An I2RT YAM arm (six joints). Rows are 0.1 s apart.
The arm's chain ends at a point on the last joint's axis. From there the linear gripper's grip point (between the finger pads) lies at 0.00 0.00 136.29 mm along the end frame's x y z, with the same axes.
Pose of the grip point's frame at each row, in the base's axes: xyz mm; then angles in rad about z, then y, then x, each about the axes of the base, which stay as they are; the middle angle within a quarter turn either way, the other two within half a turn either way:
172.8 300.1 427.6 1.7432 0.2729 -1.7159
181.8 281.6 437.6 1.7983 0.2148 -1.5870
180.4 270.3 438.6 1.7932 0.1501 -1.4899
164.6 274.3 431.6 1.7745 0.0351 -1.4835
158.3 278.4 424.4 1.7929 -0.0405 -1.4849
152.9 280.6 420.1 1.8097 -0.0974 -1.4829
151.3 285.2 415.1 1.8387 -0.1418 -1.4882
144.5 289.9 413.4 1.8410 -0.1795 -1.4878
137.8 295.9 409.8 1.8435 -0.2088 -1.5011
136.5 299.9 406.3 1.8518 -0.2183 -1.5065
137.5 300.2 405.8 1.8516 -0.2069 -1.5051
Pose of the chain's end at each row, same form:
136.1 170.2 446.6 1.7432 0.2729 -1.7159
152.7 148.5 439.8 1.7983 0.2148 -1.5870
160.0 136.0 427.7 1.7932 0.1501 -1.4899
159.8 138.6 419.7 1.7745 0.0351 -1.4835
163.8 142.7 412.7 1.7929 -0.0405 -1.4849
166.2 145.5 408.2 1.8097 -0.0974 -1.4829
170.6 150.7 404.0 1.8387 -0.1418 -1.4882
168.8 156.3 402.3 1.8410 -0.1795 -1.4878
166.1 162.9 400.5 1.8435 -0.2088 -1.5011
166.0 167.1 397.8 1.8518 -0.2183 -1.5065
165.5 167.1 397.0 1.8516 -0.2069 -1.5051

